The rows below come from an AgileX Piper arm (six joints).
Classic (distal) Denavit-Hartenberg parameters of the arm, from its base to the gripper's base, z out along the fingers. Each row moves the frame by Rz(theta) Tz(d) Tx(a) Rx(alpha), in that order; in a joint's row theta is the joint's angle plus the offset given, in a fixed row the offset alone. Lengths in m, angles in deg.
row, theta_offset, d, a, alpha
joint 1, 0, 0.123, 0, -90
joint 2, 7.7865, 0, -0.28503, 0
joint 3, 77.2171, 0, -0.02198, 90
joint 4, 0, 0.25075, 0, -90
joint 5, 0, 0, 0, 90
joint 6, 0, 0.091, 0, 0
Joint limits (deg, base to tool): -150..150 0..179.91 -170..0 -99.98..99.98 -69.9..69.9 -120..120
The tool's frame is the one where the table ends.
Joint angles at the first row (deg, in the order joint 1, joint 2, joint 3, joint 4, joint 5, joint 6):
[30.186 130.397 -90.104 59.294 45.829 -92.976]
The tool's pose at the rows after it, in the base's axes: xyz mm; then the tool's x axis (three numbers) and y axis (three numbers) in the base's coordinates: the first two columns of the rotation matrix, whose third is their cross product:
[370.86 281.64 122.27 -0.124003 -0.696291 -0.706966 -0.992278 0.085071 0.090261]
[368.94 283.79 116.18 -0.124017 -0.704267 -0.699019 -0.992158 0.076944 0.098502]
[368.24 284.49 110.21 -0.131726 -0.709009 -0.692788 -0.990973 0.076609 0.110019]
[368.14 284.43 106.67 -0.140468 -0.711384 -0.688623 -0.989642 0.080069 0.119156]
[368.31 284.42 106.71 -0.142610 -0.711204 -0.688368 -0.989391 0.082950 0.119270]
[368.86 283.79 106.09 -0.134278 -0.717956 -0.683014 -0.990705 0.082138 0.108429]
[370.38 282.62 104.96 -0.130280 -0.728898 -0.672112 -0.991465 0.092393 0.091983]
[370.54 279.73 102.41 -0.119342 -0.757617 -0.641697 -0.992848 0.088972 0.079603]
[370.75 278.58 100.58 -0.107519 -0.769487 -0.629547 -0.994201 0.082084 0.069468]
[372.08 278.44 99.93 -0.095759 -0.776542 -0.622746 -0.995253 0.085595 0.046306]
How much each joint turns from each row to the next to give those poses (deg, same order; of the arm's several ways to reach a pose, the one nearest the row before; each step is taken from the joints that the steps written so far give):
[0.106 0.000 -0.001 0.009 0.000 0.224]
[0.370 0.728 0.000 -0.269 0.000 0.006]
[0.118 0.740 0.001 0.001 -0.001 0.083]
[0.000 0.438 0.002 0.001 0.000 0.241]
[0.001 -0.007 -0.002 -0.001 -0.106 0.131]
[-0.001 0.000 -0.001 -0.679 -0.435 0.006]
[0.001 -0.001 0.003 -1.206 -1.120 0.637]
[-0.001 0.000 -0.001 -3.449 -0.431 1.862]
[0.001 0.110 -0.001 -1.320 -0.255 0.217]
[0.107 0.000 -0.001 -0.816 -1.220 0.001]

